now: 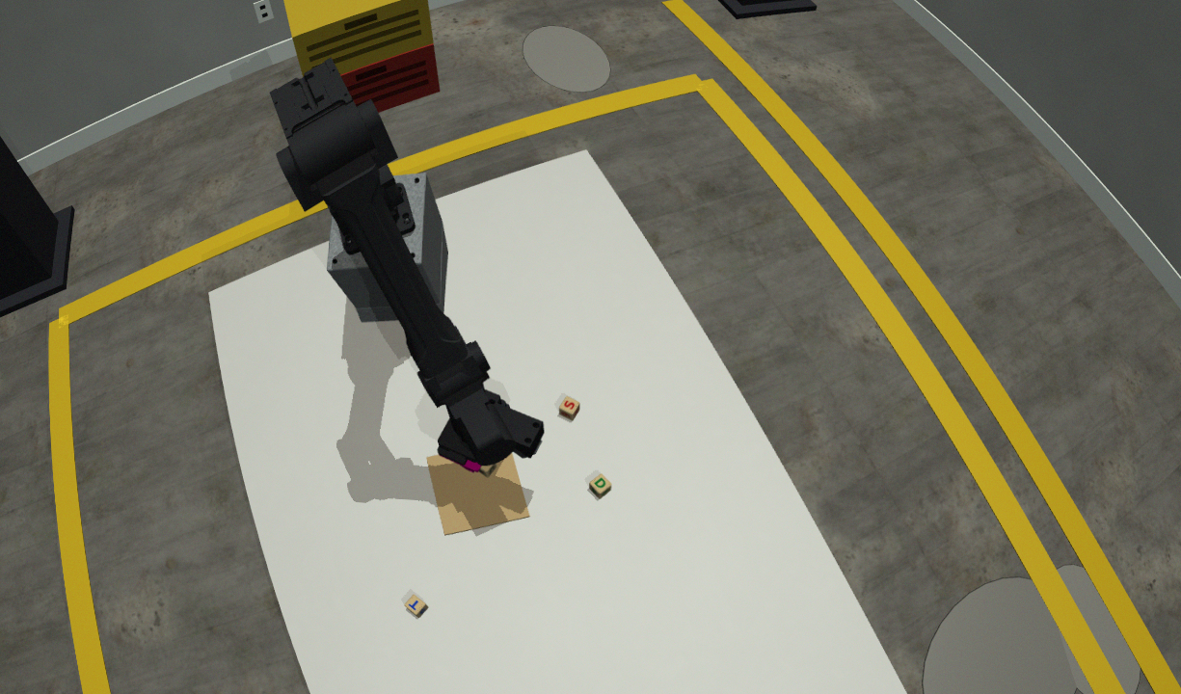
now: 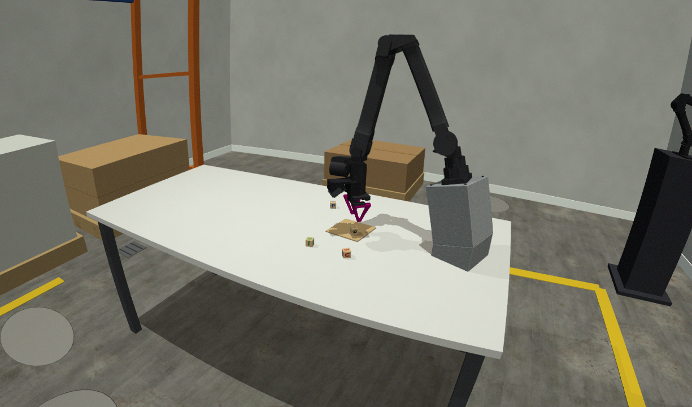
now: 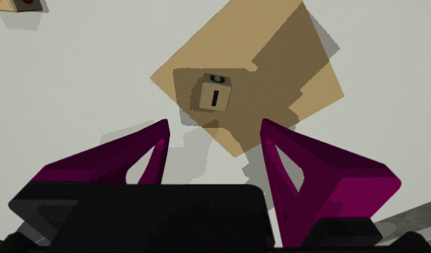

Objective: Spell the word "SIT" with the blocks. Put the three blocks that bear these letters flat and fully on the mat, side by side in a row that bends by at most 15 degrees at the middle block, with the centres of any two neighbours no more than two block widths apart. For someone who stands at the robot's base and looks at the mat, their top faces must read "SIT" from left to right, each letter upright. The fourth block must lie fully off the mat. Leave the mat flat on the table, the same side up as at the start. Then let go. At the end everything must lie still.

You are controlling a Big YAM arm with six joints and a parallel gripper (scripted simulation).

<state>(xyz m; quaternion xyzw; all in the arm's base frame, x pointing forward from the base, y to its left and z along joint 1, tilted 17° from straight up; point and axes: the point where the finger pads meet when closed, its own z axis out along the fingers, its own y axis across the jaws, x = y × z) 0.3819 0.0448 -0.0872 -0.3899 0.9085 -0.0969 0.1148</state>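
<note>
Right now the I block is 6 cm below my hand. The rest, counted from my hand: S block 16 cm to the left, 6 cm below, 5 cm behind; D block 16 cm to the left, 10 cm ahead, 6 cm below; tan mat 7 cm below, 3 cm ahead, 2 cm to the right.
</note>
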